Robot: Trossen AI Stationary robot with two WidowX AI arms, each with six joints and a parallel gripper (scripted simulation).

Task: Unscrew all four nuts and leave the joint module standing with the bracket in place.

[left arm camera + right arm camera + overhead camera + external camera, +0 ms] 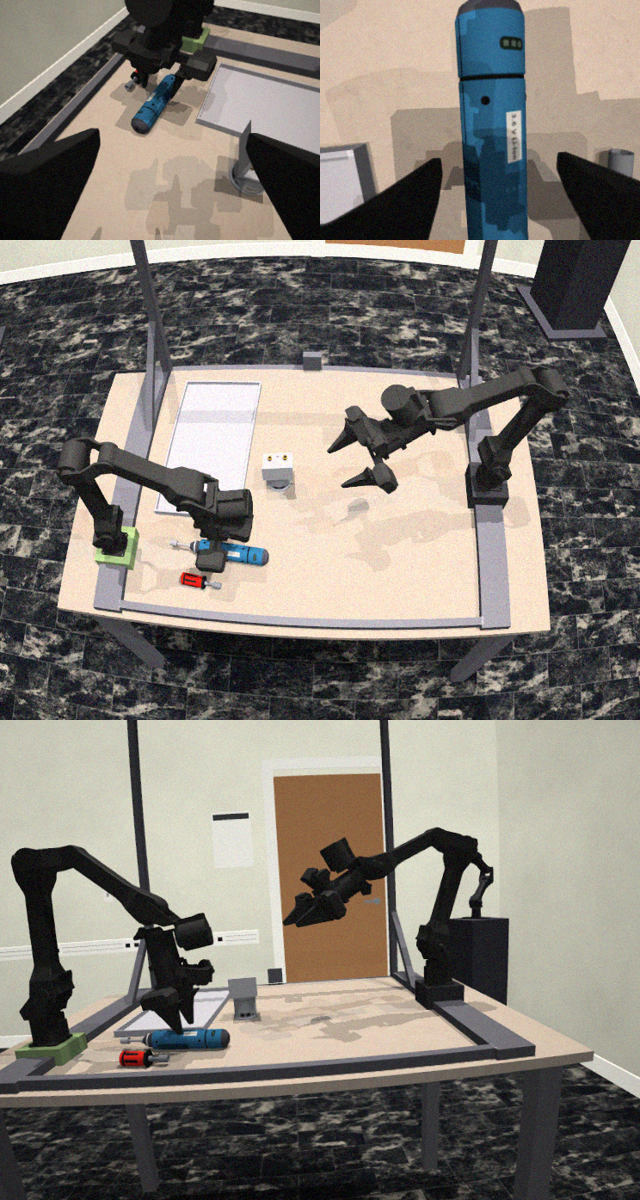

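Note:
The nut is 15 cm behind my left hand, 11 cm to the right of it and 18 cm below it. Also, from my left hand: front rail 23 cm ahead, 15 cm to the right, 25 cm below; then grey bracket 14 cm behind, 13 cm to the right, 18 cm below; then joint module 14 cm behind, 13 cm to the right, 22 cm below.
The red hand driver is 7 cm to the right of my right hand, 6 cm below it and 6 cm ahead of it. Round my right hand: front rail 19 cm ahead, 13 cm to the left, 7 cm below; grey bracket 18 cm behind, 15 cm to the left; socket 12 cm to the right, 6 cm below, 4 cm behind.

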